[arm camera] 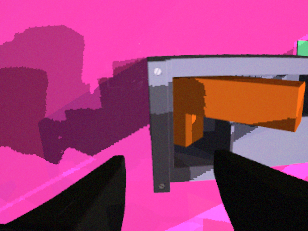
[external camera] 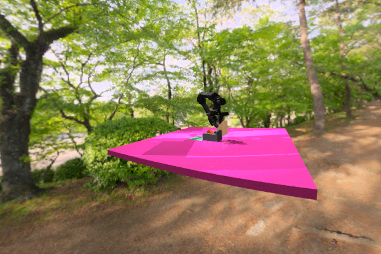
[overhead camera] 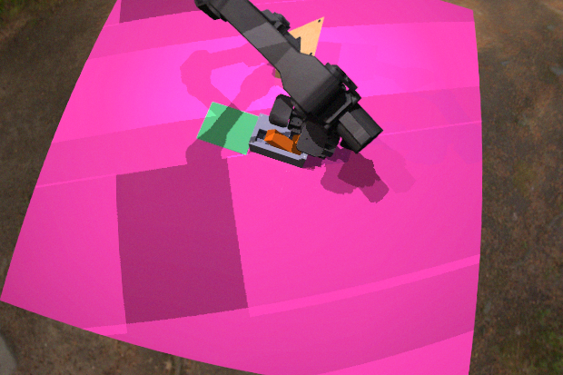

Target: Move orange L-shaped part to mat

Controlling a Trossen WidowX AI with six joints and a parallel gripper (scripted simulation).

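Now: the orange L-shaped part 20 mm behind my gripper tip, 40 mm to the right of it and 100 mm below it. Also, from my gripper tip: green mat (60 mm behind, 220 mm to the right, 160 mm below).
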